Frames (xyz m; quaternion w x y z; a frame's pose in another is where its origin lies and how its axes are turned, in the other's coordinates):
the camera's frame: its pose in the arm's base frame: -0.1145 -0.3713 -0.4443 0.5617 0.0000 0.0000 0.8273
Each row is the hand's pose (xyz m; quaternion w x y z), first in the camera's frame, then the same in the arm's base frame.
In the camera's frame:
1: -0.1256 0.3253 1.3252 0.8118 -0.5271 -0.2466 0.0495
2: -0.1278 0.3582 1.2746 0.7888 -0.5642 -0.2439 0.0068
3: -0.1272 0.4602 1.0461 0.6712 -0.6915 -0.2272 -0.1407
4: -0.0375 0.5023 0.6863 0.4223 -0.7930 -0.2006 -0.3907
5: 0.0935 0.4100 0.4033 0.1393 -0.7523 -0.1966 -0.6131
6: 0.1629 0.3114 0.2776 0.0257 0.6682 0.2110 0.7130
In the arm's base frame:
1: -0.3705 -0.6081 0.8809 0.4150 -0.0921 -0.5746 0.6994
2: -0.4003 -0.6222 0.8303 0.4374 -0.1151 -0.6038 0.6564
3: -0.4953 -0.6593 0.6018 0.4934 -0.2004 -0.6997 0.4762
4: -0.5675 -0.5915 0.2420 0.5604 -0.2795 -0.7687 0.1299
5: -0.5301 -0.4357 -0.0410 0.5855 -0.2599 -0.7329 -0.2292
6: -0.4640 -0.3348 -0.1667 0.5754 -0.2008 -0.6713 -0.4218

